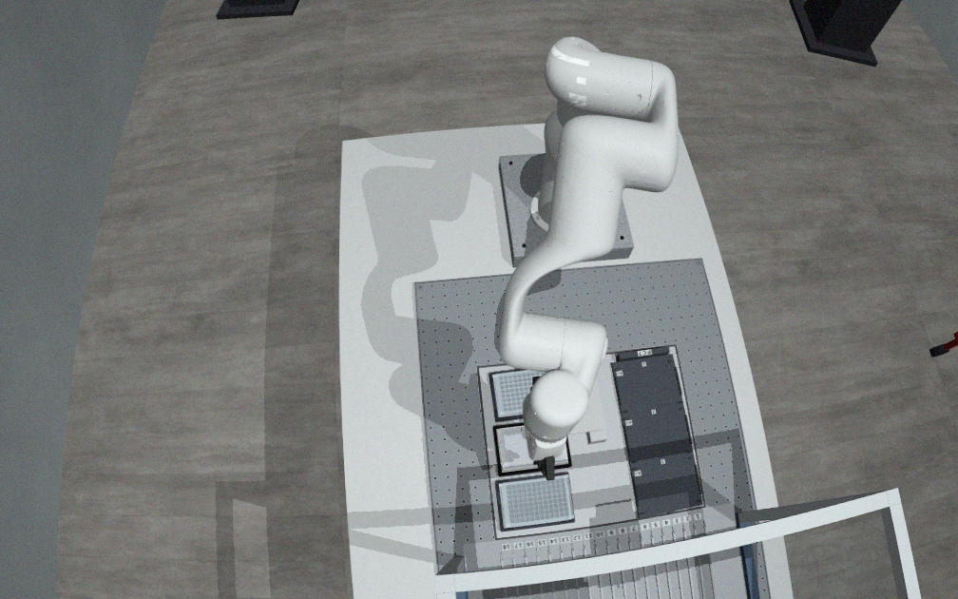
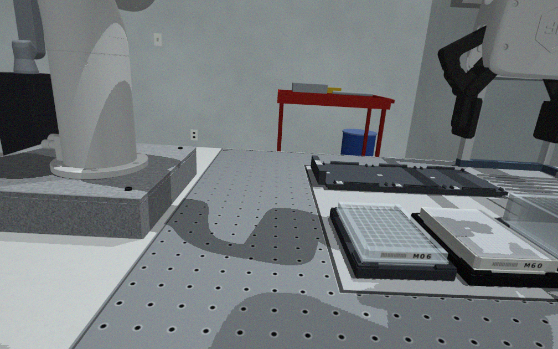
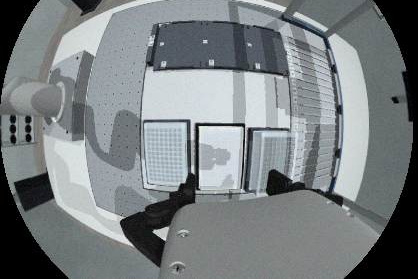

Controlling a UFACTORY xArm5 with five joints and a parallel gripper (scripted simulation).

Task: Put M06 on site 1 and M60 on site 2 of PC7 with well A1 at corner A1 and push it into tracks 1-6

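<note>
The plate nest S2 lies 140 mm below my hand. Also, from my hand: plate nest S1: 110 mm behind, 20 mm to the right, 140 mm below; plate carrier PC7: 40 mm behind, 250 mm to the left, 130 mm below; plate M06: 110 mm behind, 20 mm to the right, 120 mm below.
</note>
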